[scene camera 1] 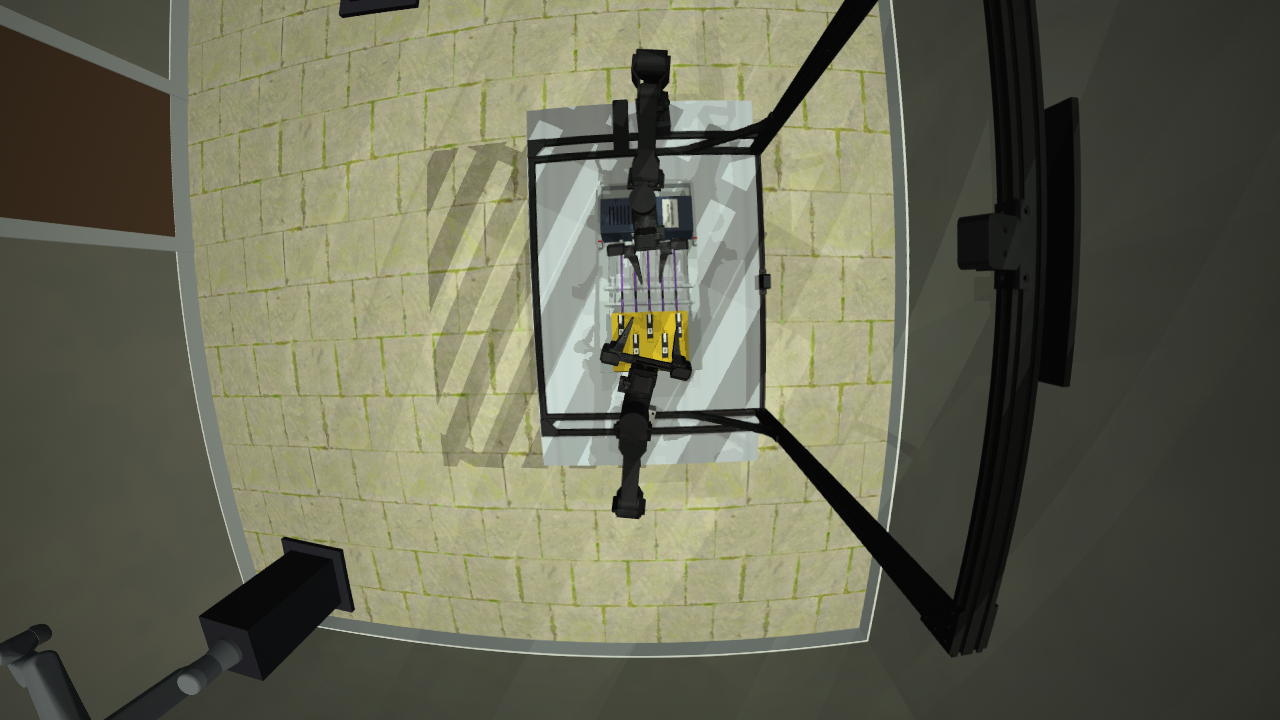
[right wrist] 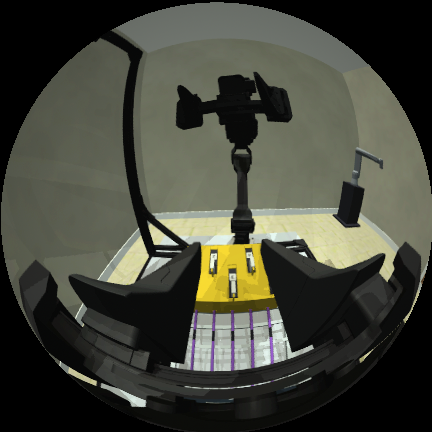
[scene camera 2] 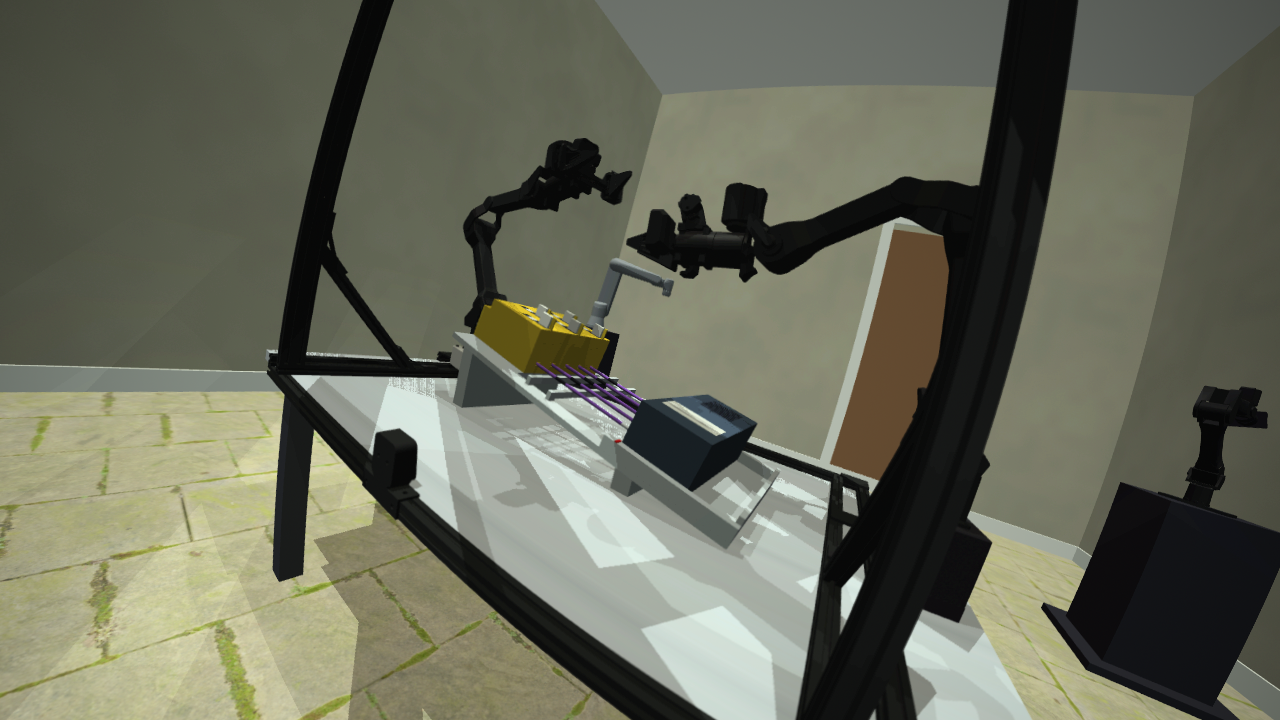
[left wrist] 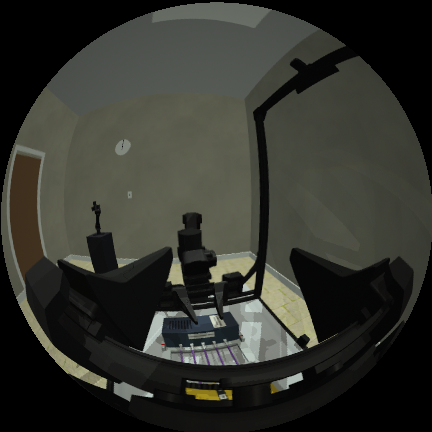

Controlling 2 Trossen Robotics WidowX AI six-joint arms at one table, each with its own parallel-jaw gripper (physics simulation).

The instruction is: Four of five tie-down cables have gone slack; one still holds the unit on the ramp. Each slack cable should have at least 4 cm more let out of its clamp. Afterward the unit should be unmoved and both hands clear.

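The dark blue unit (scene camera 1: 613, 219) (scene camera 2: 684, 443) (left wrist: 172, 338) sits on the grey ramp (scene camera 2: 675, 504). Several purple cables (scene camera 2: 586, 396) (right wrist: 232, 320) run from it to the yellow clamp block (scene camera 1: 650, 346) (scene camera 2: 508, 336) (right wrist: 220, 291) at the ramp's high end. Small white clamp levers stand on the block; which cables are slack cannot be told. My left gripper (scene camera 1: 654, 319) (scene camera 2: 623, 180) (left wrist: 233, 254) (right wrist: 214, 77) is wide open and empty, high above the block. My right gripper (scene camera 1: 650, 281) (scene camera 2: 633, 242) (left wrist: 209, 320) is partly open and empty, high above the cables, facing the left one.
A black frame (scene camera 1: 762, 349) (scene camera 2: 338, 183) surrounds the table (scene camera 2: 590, 537), with a small black camera (scene camera 2: 395, 456) on its near rail. The two grippers face each other closely above the ramp. Other arms stand on dark pedestals (scene camera 2: 1163, 591) (right wrist: 351, 202) away from the table.
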